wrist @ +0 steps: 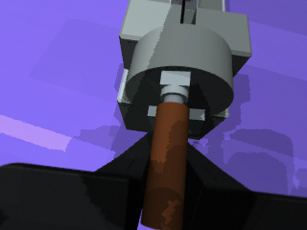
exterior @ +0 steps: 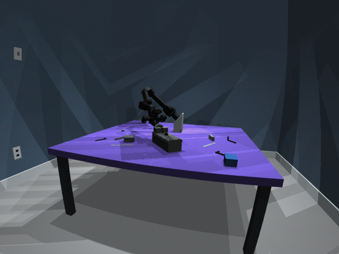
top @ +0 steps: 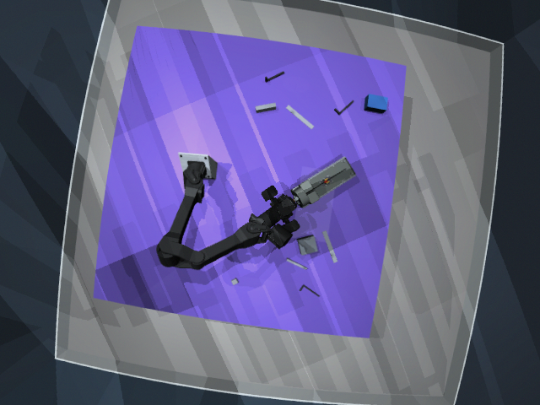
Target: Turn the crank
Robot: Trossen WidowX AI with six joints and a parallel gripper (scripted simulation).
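My gripper tip is 3 cm below the brown crank handle, 1 cm to the left of it and 1 cm past it. From my gripper tip the other things lie so: dark L-shaped key: 38 cm to the right, 11 cm ahead, 9 cm below; then red pointer: 13 cm ahead, 9 cm to the left, 1 cm below; then grey block: 18 cm to the right, 9 cm ahead, 7 cm below.
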